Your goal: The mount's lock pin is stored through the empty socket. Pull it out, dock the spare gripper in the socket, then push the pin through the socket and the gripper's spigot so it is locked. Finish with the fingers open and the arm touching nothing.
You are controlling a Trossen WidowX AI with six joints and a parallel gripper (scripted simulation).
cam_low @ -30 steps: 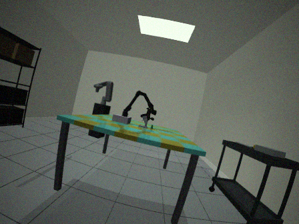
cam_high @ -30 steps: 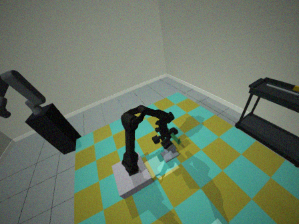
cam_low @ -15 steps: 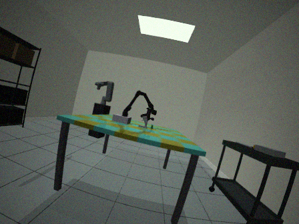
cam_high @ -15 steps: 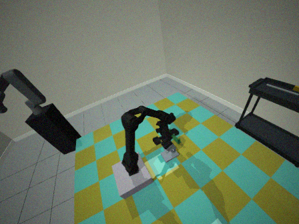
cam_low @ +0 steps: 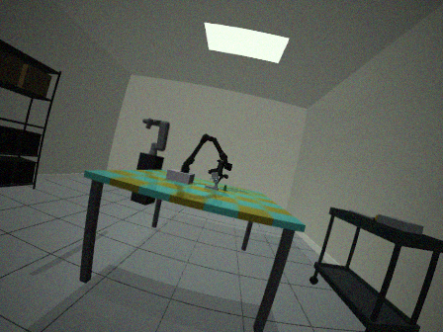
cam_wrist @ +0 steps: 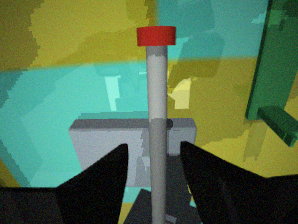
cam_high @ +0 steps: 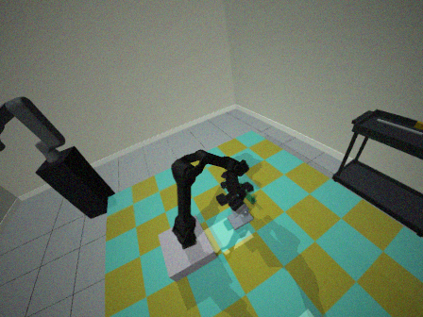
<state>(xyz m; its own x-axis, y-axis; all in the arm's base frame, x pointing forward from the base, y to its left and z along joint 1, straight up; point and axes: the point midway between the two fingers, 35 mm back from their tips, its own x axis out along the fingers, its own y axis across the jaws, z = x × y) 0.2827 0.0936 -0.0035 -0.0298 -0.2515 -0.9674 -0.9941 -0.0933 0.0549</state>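
The socket lies 5 cm to the right of my gripper tip. Also, from my gripper tip: spare gripper (8 cm above, 5 cm to the right, 1 cm behind); then green stand (9 cm ahead, 7 cm to the left, 2 cm below).
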